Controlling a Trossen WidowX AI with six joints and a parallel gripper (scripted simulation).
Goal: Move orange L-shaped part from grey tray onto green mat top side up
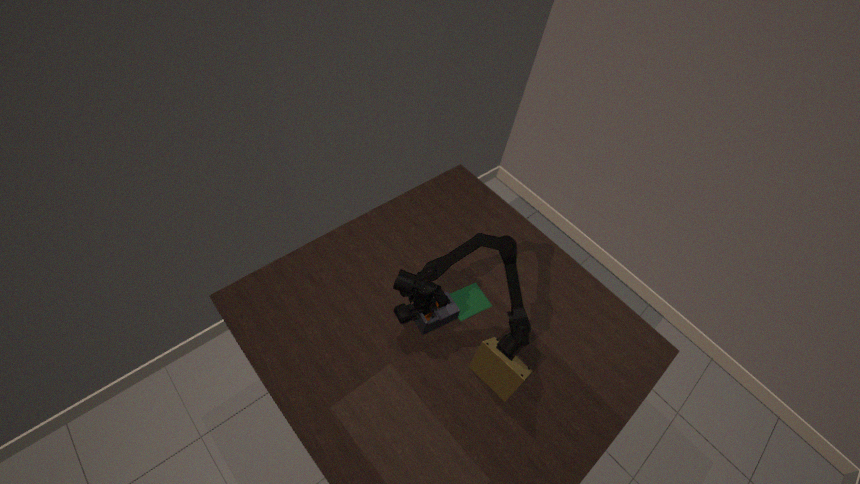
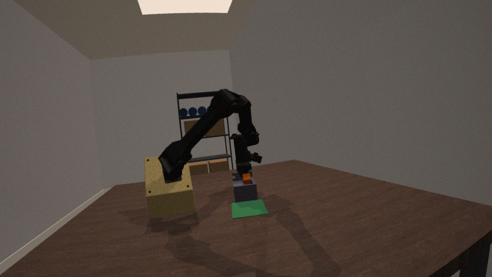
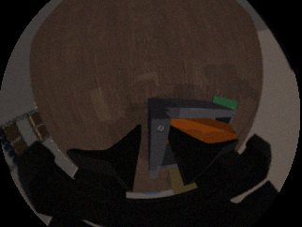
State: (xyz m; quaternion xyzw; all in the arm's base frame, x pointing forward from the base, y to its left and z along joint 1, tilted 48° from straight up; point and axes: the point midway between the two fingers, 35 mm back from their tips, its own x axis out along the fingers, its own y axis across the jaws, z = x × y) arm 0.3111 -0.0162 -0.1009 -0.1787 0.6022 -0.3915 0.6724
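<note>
The orange L-shaped part lies 4 cm to the right of my gripper tip and 2 cm behind it. The rest, counted from my gripper tip: green mat: 21 cm to the right, 8 cm behind, 6 cm below.
</note>
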